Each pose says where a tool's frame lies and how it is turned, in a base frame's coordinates. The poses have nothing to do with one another.
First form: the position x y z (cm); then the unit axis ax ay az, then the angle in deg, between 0 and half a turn.
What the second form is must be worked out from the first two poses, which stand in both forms.
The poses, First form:
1: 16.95 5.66 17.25 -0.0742 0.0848 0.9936 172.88
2: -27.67 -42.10 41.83 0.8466 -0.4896 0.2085 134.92
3: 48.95 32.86 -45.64 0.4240 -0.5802 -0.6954 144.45
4: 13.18 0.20 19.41 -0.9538 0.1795 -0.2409 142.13
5: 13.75 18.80 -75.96 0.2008 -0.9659 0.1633 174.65
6: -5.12 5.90 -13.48 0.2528 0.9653 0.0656 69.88
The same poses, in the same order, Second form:
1: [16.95 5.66 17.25], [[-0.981 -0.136 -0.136], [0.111 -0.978 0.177], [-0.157 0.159 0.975]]
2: [-27.67 -42.10 41.83], [[0.517 -0.855 -0.046], [-0.560 -0.297 -0.774], [0.648 0.425 -0.632]]
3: [48.95 32.86 -45.64], [[-0.488 -0.042 -0.872], [-0.850 -0.203 0.485], [-0.197 0.978 0.063]]
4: [13.18 0.20 19.41], [[0.838 -0.158 0.521], [-0.454 -0.732 0.508], [0.301 -0.663 -0.686]]
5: [13.75 18.80 -75.96], [[-0.915 -0.402 -0.025], [-0.372 0.866 -0.334], [0.156 -0.296 -0.942]]
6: [-5.12 5.90 -13.48], [[0.386 0.098 0.917], [0.222 0.955 -0.196], [-0.896 0.279 0.347]]
